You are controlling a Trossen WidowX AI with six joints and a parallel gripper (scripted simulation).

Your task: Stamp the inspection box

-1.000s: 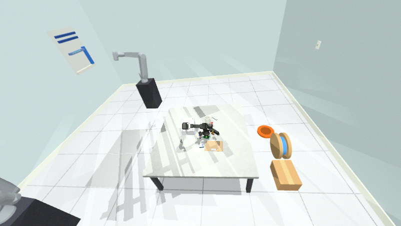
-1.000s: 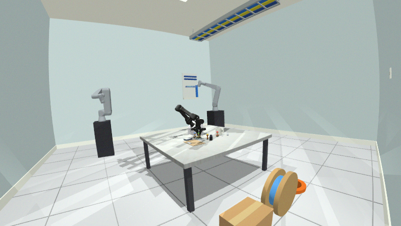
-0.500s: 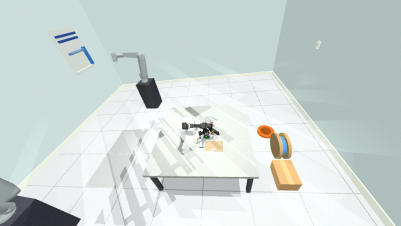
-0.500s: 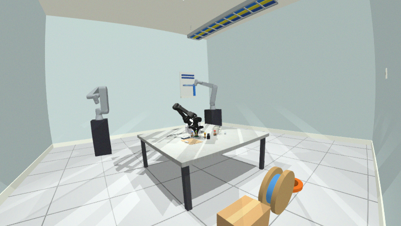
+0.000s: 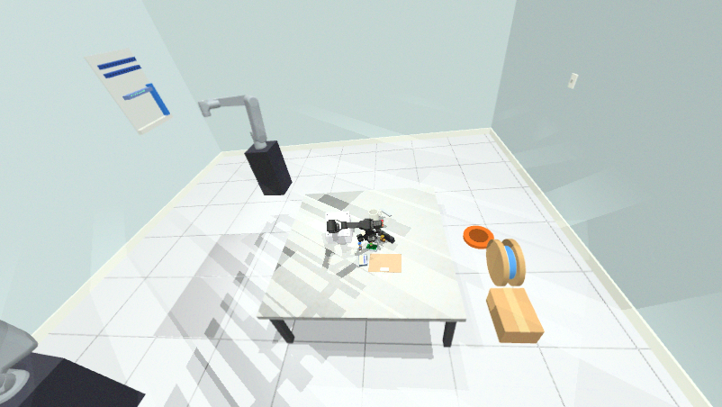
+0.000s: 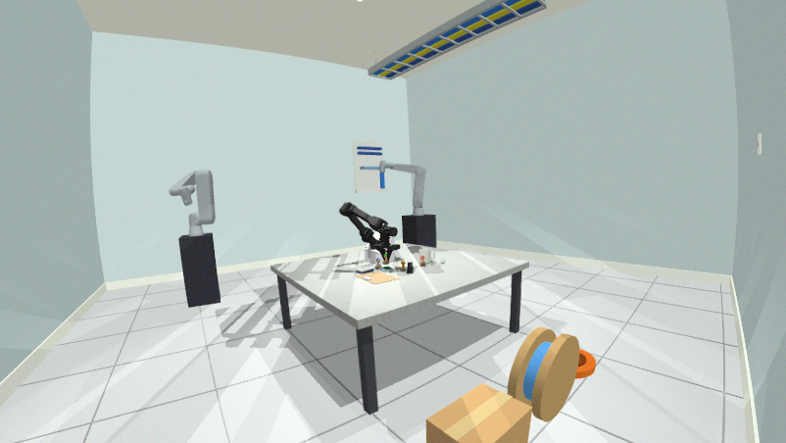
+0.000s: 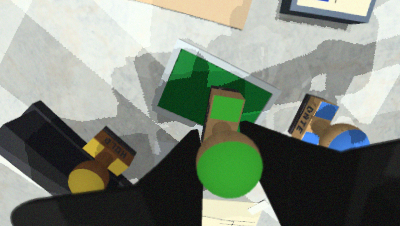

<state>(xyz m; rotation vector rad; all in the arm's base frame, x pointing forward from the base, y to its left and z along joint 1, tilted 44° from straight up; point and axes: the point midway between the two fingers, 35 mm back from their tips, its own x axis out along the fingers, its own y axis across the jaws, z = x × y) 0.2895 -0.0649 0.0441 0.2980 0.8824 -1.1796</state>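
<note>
My gripper tip is now 60 mm above the green ink pad. The rest, counted from my gripper tip: green-knobbed stamp right at my gripper tip; black block 110 mm ahead, 100 mm to the left, 50 mm below; yellow-knobbed stamp 80 mm ahead, 70 mm to the left, 40 mm below.
</note>
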